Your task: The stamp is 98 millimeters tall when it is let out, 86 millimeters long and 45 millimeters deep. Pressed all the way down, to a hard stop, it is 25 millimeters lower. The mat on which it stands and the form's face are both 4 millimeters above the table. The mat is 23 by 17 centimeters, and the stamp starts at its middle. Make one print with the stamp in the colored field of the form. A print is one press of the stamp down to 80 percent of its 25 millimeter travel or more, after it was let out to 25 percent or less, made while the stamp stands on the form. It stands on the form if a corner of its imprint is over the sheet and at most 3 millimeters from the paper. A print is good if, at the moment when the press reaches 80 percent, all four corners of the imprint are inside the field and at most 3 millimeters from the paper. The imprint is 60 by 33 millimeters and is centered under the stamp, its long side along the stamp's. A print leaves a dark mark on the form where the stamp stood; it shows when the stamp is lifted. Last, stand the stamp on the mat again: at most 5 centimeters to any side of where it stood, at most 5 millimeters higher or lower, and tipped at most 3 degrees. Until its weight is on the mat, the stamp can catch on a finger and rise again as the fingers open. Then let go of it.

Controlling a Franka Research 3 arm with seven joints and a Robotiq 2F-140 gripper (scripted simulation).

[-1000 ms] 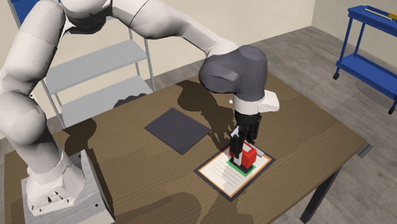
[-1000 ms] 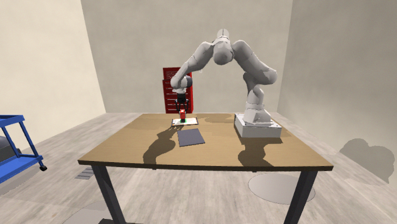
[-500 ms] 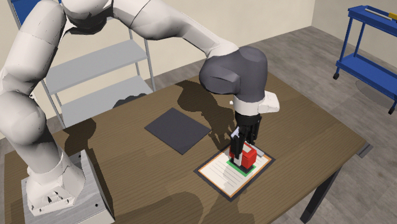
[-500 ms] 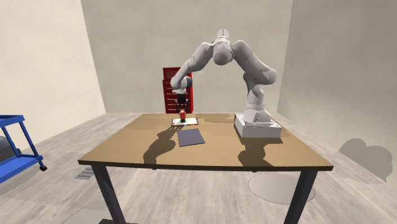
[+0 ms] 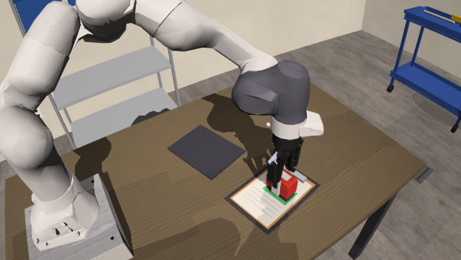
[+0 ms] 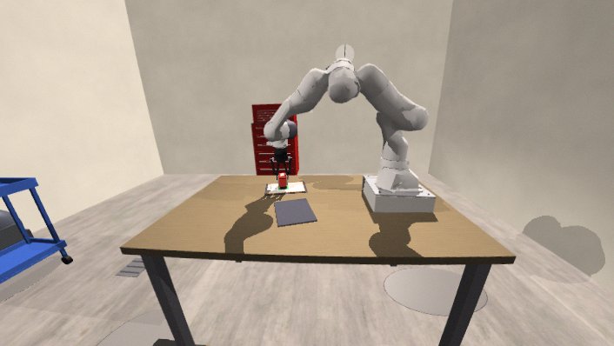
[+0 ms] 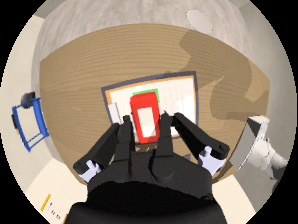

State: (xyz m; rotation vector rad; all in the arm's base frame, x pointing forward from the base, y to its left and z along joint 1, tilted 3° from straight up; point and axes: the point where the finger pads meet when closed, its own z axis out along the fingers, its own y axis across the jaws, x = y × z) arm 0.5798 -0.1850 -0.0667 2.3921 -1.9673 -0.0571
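Right now the form is 1 cm behind my hand, 1 cm to the left of it and 5 cm below it. From my hand the other things lie so: dark grey mat: 11 cm behind, 30 cm to the left, 5 cm below; then red stamp: 1 cm below.
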